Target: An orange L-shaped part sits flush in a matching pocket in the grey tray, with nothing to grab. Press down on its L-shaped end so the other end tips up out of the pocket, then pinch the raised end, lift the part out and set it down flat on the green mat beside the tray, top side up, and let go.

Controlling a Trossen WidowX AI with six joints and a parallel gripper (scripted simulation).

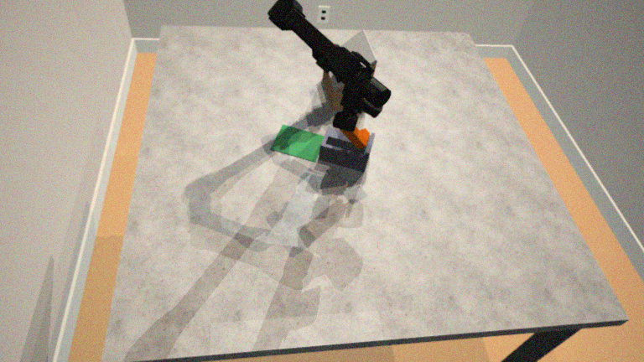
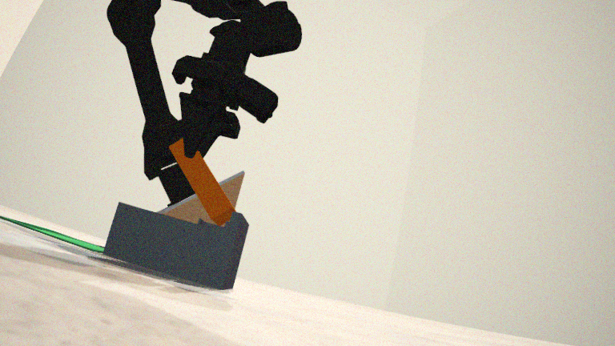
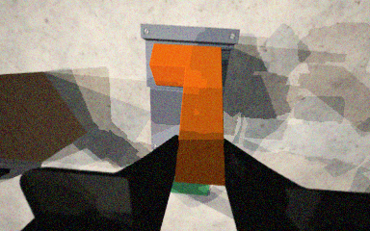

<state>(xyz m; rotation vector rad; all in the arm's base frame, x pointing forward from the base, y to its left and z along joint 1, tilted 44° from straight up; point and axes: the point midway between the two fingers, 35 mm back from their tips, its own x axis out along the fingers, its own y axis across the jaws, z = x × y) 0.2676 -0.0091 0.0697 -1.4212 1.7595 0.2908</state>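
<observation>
My gripper tip is now 16 cm above the green mat, 12 cm to the left of it and 8 cm past it. Also, from my gripper tip: orange L-shaped part: 3 cm to the left, 3 cm below.
</observation>
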